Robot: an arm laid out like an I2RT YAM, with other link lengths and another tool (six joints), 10 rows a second.
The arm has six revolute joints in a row. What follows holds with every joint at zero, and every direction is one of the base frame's.
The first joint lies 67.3 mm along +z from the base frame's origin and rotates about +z.
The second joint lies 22.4 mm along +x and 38 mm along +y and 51 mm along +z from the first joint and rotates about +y.
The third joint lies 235 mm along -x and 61.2 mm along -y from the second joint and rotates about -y.
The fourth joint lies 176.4 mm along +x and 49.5 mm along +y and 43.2 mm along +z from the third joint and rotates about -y.
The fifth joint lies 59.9 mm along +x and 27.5 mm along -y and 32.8 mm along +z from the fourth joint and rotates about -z.
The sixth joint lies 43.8 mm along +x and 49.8 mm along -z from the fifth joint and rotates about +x.
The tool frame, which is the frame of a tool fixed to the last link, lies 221 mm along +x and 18 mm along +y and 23 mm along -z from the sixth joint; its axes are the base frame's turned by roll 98.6, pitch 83.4 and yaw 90 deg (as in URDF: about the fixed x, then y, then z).
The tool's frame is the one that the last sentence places.
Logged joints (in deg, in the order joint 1, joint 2, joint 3, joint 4, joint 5, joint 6), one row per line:
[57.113, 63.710, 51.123, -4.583, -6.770, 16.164]
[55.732, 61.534, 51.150, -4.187, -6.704, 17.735]
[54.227, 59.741, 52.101, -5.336, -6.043, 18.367]
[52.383, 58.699, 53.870, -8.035, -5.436, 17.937]
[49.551, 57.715, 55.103, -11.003, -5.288, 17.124]
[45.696, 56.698, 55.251, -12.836, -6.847, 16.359]
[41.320, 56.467, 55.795, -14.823, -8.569, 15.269]
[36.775, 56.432, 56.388, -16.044, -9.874, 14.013]
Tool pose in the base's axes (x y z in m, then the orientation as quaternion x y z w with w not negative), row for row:
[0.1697, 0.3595, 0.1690, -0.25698, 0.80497, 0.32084, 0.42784]
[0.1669, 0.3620, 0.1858, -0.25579, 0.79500, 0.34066, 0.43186]
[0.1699, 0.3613, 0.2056, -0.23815, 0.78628, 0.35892, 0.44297]
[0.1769, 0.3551, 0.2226, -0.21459, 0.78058, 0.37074, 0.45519]
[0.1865, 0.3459, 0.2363, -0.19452, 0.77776, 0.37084, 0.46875]
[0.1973, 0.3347, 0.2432, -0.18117, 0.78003, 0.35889, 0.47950]
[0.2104, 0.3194, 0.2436, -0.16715, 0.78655, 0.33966, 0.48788]
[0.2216, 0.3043, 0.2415, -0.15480, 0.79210, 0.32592, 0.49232]
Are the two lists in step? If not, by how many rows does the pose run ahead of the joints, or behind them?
The pose runs 2 rows behind the joints: the pose in row i belongs to the joints in row i - 2.
